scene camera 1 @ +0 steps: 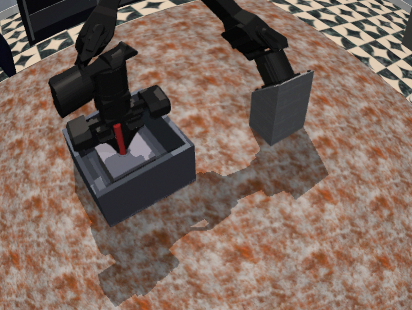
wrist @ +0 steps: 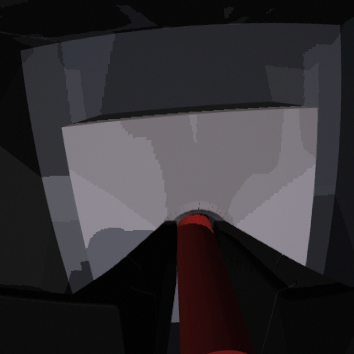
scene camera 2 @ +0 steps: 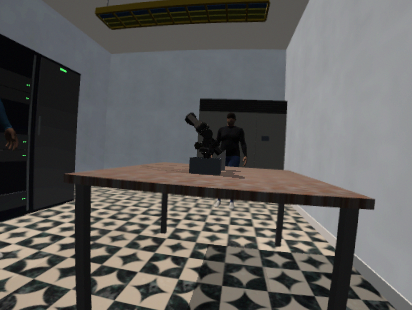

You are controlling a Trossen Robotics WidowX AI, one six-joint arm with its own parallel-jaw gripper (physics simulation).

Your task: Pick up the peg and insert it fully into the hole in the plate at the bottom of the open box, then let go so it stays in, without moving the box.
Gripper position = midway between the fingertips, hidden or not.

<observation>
In view: my gripper (scene camera 1: 121, 149), a dark grey box (scene camera 1: 174, 168) and a pale plate (scene camera 1: 116, 166).
The dark grey box also shows in the wrist view (wrist: 68, 68). The pale plate shows as well in the wrist view (wrist: 252, 164). My gripper is seen too in the wrist view (wrist: 194, 231). Scene camera 2 does not show the pale plate, which is hidden by the dark grey box.
</observation>
